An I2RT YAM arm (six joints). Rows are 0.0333 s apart.
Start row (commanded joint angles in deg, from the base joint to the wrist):
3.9 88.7 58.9 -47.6 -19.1 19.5
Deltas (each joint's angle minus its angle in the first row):
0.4 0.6 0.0 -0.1 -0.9 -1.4
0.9 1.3 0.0 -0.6 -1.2 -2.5
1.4 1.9 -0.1 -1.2 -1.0 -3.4
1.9 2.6 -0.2 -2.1 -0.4 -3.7
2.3 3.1 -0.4 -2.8 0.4 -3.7
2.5 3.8 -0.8 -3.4 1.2 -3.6
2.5 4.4 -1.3 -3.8 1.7 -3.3
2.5 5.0 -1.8 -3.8 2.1 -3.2
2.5 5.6 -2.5 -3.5 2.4 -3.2
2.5 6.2 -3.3 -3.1 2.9 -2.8
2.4 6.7 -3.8 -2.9 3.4 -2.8
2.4 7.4 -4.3 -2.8 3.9 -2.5
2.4 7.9 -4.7 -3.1 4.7 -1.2
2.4 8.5 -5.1 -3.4 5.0 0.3
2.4 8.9 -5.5 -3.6 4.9 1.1
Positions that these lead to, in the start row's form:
4.3 89.3 58.9 -47.7 -20.0 18.1
4.8 90.0 58.9 -48.2 -20.3 17.0
5.3 90.6 58.8 -48.8 -20.1 16.1
5.8 91.3 58.7 -49.7 -19.5 15.8
6.2 91.8 58.5 -50.4 -18.7 15.8
6.4 92.5 58.1 -51.0 -17.9 15.9
6.4 93.1 57.6 -51.4 -17.4 16.2
6.4 93.7 57.1 -51.4 -17.0 16.3
6.4 94.3 56.4 -51.1 -16.7 16.3
6.4 94.9 55.6 -50.7 -16.2 16.7
6.3 95.4 55.1 -50.5 -15.7 16.7
6.3 96.1 54.6 -50.4 -15.2 17.0
6.3 96.6 54.2 -50.7 -14.4 18.3
6.3 97.2 53.8 -51.0 -14.1 19.8
6.3 97.6 53.4 -51.2 -14.2 20.6

